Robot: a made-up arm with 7 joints.
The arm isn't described. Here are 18 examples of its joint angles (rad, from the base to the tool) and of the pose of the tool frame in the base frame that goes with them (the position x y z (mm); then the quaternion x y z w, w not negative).
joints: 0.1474 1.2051 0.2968 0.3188 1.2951 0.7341 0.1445
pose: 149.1 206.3 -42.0 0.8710 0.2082 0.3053 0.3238
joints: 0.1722 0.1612 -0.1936 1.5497 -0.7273 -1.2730 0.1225
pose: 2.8 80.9 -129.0 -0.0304 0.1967 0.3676 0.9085
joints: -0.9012 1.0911 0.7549 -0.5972 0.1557 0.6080 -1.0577
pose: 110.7 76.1 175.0 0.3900 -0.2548 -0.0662 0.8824
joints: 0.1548 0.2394 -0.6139 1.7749 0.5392 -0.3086 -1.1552
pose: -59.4 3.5 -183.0 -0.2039 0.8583 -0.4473 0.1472
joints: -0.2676 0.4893 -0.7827 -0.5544 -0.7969 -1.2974 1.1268
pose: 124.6 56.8 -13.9 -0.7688 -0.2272 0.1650 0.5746
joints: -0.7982 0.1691 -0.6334 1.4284 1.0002 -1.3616 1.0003
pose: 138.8 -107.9 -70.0 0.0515 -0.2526 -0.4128 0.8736
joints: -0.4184 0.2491 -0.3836 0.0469 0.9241 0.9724 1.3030
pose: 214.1 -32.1 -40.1 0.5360 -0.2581 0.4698 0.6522
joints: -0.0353 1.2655 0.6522 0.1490 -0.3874 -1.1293 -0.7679
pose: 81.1 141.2 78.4 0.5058 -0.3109 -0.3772 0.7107
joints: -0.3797 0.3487 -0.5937 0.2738 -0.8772 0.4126 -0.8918
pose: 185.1 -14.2 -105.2 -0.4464 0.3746 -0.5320 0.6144
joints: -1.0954 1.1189 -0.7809 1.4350 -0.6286 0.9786 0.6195
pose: 206.3 248.1 12.8 0.2776 0.4204 0.6734 0.5410
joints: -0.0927 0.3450 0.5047 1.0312 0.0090 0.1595 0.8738
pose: 97.5 160.3 -161.4 0.1906 0.3651 0.6406 0.6480
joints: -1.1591 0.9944 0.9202 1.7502 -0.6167 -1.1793 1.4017
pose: 123.1 212.5 55.3 -0.3433 -0.3727 0.8612 0.0406
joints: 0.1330 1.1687 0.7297 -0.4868 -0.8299 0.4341 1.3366
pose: 143.4 168.7 97.6 0.0768 -0.3102 0.5633 0.7619
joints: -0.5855 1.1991 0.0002 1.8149 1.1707 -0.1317 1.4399
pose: 170.0 242.9 -72.9 0.8620 0.0358 0.2537 0.4374
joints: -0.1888 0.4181 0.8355 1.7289 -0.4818 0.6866 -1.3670
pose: 7.9 123.0 -177.5 -0.8769 0.2044 0.1604 0.4044
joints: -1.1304 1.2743 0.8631 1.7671 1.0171 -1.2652 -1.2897
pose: 191.6 159.0 123.3 0.3444 0.1458 -0.4059 0.8339
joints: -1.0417 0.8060 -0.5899 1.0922 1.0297 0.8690 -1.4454
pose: 274.7 83.1 -26.2 0.2590 0.7785 0.0969 0.5635
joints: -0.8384 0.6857 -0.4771 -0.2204 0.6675 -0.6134 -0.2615
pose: 139.3 -55.3 21.4 0.4891 -0.4413 -0.5028 0.5597
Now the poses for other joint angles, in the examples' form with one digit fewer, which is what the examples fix.
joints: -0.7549 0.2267 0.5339 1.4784 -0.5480 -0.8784 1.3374
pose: 173 119 -74 -0.182 -0.053 0.872 0.450
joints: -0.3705 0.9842 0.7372 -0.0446 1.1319 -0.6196 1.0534
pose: 190 72 54 0.611 -0.664 0.179 0.392
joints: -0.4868 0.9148 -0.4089 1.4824 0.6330 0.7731 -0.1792
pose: 136 214 -117 0.490 0.724 0.300 0.382
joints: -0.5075 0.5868 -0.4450 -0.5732 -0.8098 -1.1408 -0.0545
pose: 129 62 35 -0.437 -0.607 -0.387 0.540
